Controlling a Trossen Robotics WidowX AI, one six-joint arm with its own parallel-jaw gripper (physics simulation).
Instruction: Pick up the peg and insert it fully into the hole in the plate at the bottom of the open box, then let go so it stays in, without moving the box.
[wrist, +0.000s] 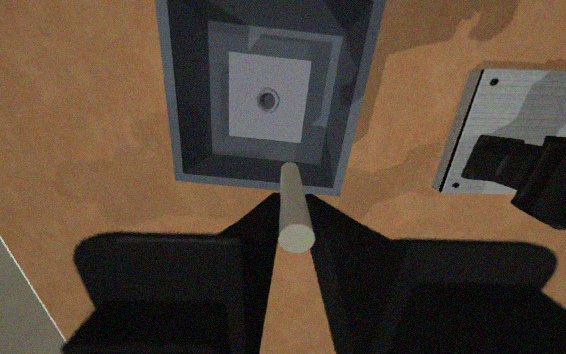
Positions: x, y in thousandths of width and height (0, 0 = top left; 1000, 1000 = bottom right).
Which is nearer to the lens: the pale peg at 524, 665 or the light grey plate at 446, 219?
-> The pale peg.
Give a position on a dark blue-grey box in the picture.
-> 345, 140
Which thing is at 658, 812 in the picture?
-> My gripper.
